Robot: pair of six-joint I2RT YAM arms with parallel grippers.
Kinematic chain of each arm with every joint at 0, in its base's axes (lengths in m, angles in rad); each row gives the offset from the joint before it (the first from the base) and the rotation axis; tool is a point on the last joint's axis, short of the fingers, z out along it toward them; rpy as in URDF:
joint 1: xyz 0 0 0.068 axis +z
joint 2: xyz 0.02 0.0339 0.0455 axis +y
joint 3: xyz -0.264 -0.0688 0 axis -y
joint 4: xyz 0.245 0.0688 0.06 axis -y
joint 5: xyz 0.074 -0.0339 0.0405 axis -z
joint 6: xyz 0.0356 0 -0.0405 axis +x
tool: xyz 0 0 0 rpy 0 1.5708 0
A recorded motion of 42 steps. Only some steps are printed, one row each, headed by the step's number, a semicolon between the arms.
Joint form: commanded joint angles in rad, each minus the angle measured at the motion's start. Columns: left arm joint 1, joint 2, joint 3, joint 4, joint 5, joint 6; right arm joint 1, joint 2, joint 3, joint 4, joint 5, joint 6.
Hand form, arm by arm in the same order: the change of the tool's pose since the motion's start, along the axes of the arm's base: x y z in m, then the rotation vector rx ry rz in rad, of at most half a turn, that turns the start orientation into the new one. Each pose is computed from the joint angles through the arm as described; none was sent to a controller.
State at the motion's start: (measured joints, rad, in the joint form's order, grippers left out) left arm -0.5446 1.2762 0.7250 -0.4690 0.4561 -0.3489; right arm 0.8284 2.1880 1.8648 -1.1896 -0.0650 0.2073
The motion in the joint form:
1: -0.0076 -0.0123 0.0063 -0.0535 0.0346 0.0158; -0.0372 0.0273 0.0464 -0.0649 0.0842 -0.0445
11: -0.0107 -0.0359 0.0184 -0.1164 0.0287 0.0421; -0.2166 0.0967 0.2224 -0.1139 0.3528 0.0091
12: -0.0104 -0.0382 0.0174 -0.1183 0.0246 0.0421; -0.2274 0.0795 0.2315 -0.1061 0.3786 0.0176
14: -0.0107 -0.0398 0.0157 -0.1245 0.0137 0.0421; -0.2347 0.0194 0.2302 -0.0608 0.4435 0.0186
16: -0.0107 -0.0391 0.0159 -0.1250 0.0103 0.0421; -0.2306 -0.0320 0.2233 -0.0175 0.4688 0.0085
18: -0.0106 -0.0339 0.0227 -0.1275 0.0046 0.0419; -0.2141 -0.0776 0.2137 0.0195 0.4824 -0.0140
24: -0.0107 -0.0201 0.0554 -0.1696 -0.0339 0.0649; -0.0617 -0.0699 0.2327 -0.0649 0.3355 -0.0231
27: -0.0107 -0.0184 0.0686 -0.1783 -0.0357 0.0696; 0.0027 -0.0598 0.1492 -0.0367 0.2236 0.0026
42: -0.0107 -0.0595 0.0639 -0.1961 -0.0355 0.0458; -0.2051 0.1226 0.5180 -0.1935 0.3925 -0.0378
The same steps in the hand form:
1: -0.0060 0.0003 0.0021 -0.0049 0.0354 -0.0373; 0.0146 -0.0123 0.0003 -0.0915 -0.0312 0.0044
11: -0.0114 0.0030 0.0074 0.0171 0.0399 -0.0575; 0.0868 -0.0672 0.0174 -0.2565 -0.2419 -0.2460
12: -0.0117 0.0034 0.0074 0.0205 0.0387 -0.0552; 0.0899 -0.0721 0.0275 -0.2536 -0.2832 -0.2728
14: -0.0124 0.0041 0.0068 0.0319 0.0393 -0.0502; 0.0904 -0.0784 0.0546 -0.2342 -0.4011 -0.3077
16: -0.0122 0.0042 0.0066 0.0350 0.0387 -0.0486; 0.0867 -0.0796 0.0762 -0.1959 -0.4812 -0.3164
18: -0.0110 0.0037 0.0073 0.0397 0.0371 -0.0456; 0.0792 -0.0765 0.0942 -0.1586 -0.5434 -0.2973
24: -0.0081 0.0033 0.0115 0.0842 0.0263 -0.0458; 0.0306 -0.0238 0.0917 -0.0673 -0.4027 -0.0972
27: -0.0069 0.0026 0.0145 0.0849 0.0204 -0.0486; 0.0079 -0.0014 0.0644 -0.0226 -0.2791 -0.0321
42: -0.0125 0.0061 0.0209 0.0716 0.0186 -0.0293; 0.0955 -0.0563 0.0834 -0.1662 -0.4078 -0.2267

